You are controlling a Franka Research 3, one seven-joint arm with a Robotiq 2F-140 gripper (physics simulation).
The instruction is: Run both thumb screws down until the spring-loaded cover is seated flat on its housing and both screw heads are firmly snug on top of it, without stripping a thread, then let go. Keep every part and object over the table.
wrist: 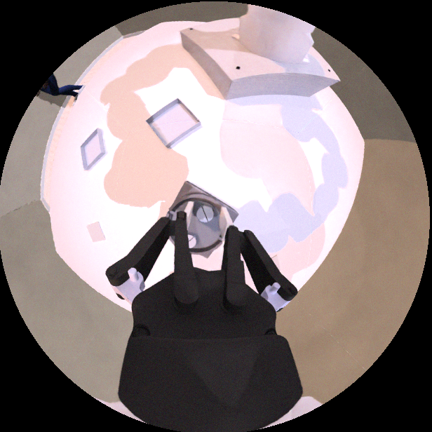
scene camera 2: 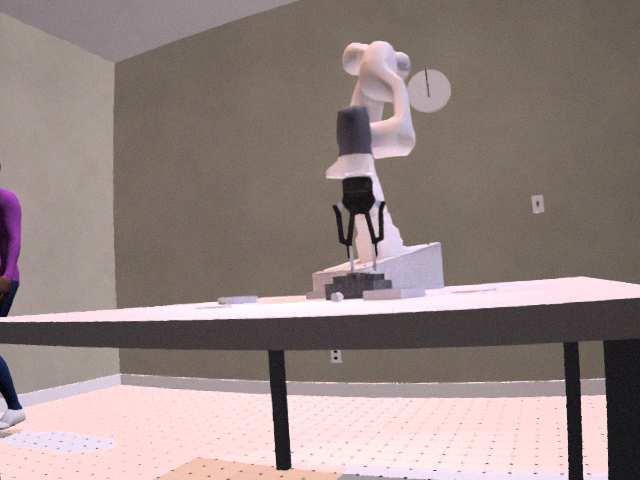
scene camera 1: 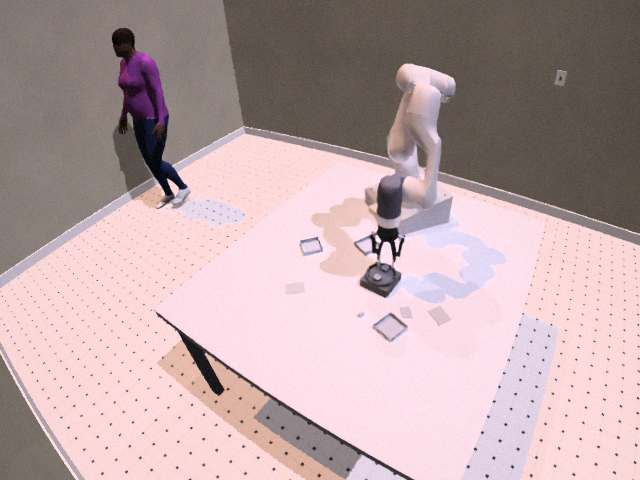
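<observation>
The dark square housing (scene camera 1: 385, 290) (scene camera 2: 343, 291) (wrist: 192, 190) stands on the table with the round grey cover (wrist: 206, 233) on it. Two pale slotted screw heads show on the cover: the one nearer the robot base (scene camera 1: 384, 267) (wrist: 205, 214) and the other (scene camera 1: 377, 277) (wrist: 189, 240). My gripper (scene camera 1: 386, 262) (scene camera 2: 363, 269) (wrist: 206, 211) points down, part open, its pale fingertips low over the cover on either side of the screw head nearer the base, with a gap visible in the wrist view. Whether the cover is flat or the heads touch it cannot be told.
Shallow trays lie left of the housing (scene camera 1: 312, 253) (wrist: 96, 159), behind it (scene camera 1: 360, 248) (wrist: 184, 136) and in front (scene camera 1: 383, 334) (scene camera 2: 393, 293). A small pale piece (scene camera 1: 361, 314) (scene camera 2: 337, 297) lies near the front tray. Flat pads (scene camera 1: 294, 287) (scene camera 1: 439, 315) lie farther out. The robot base (scene camera 1: 434, 214) stands behind.
</observation>
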